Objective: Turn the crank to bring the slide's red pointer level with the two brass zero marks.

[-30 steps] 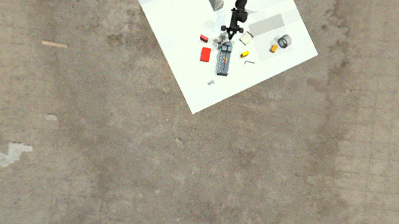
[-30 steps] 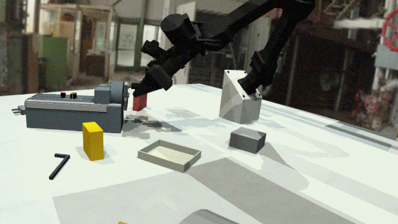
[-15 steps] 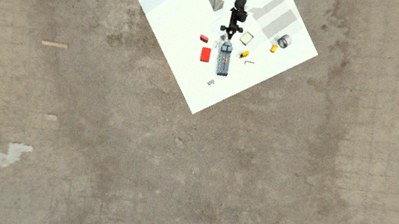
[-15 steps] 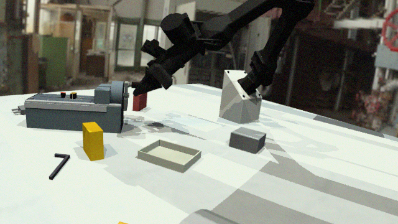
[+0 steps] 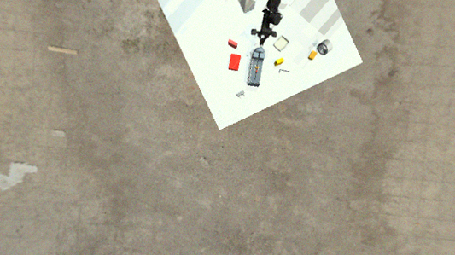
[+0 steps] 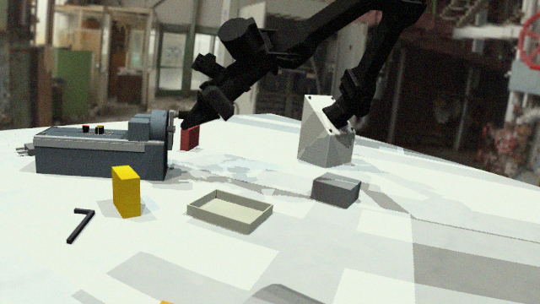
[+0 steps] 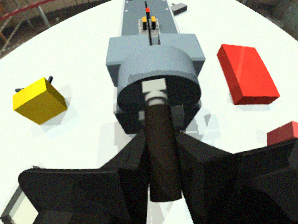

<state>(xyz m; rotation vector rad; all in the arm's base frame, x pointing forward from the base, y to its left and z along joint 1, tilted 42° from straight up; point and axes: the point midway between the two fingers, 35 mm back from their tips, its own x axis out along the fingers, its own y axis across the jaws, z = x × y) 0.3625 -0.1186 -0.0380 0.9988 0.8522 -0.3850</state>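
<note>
Now: gripper tip 2 cm below the dark crank handle, 1 cm to the right of it and 1 cm past it. Also, from my gripper tip: red pointer: 14 cm ahead, 13 cm to the right, 1 cm below; then shallow grey tray: 19 cm to the left, 9 cm below, 5 cm ahead; then yellow block: 17 cm ahead, 8 cm to the left, 7 cm below.
</note>
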